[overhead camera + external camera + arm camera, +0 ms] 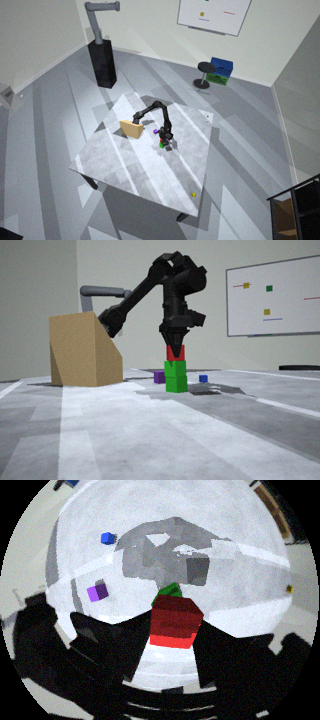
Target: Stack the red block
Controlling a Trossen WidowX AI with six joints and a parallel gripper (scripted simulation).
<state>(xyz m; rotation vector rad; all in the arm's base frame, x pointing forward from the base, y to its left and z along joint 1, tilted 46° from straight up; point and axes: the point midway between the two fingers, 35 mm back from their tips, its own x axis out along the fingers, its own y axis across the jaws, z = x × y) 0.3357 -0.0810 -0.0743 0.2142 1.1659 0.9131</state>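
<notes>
Right now my gripper tip is 1 cm below the red block. From my gripper tip the other things lie so: small blue cube (21 cm to the left, 8 cm below, 2 cm ahead); then yellow cube (44 cm to the right, 40 cm ahead, 8 cm below); then purple cube (16 cm to the left, 11 cm behind, 7 cm below).
</notes>
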